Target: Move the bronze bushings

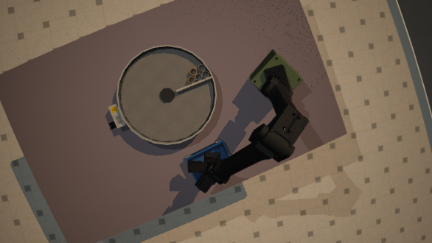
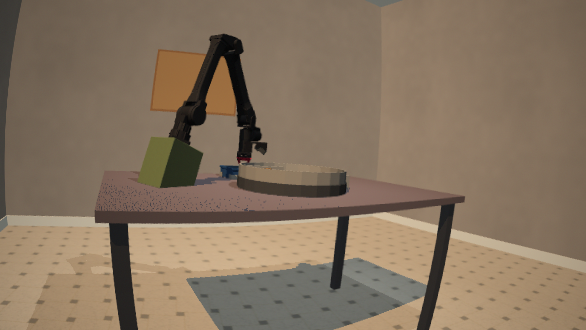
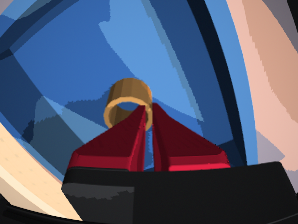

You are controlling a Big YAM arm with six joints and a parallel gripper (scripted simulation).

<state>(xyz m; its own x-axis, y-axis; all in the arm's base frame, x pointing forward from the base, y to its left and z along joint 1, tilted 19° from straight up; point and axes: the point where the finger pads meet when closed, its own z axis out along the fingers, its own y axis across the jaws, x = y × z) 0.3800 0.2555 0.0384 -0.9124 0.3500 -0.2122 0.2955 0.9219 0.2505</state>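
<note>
Right now my hand is 10 mm to the right of the blue crate and 10 mm above it. Also, from my hand: turntable: 340 mm to the right, 90 mm ahead, 20 mm above.
</note>
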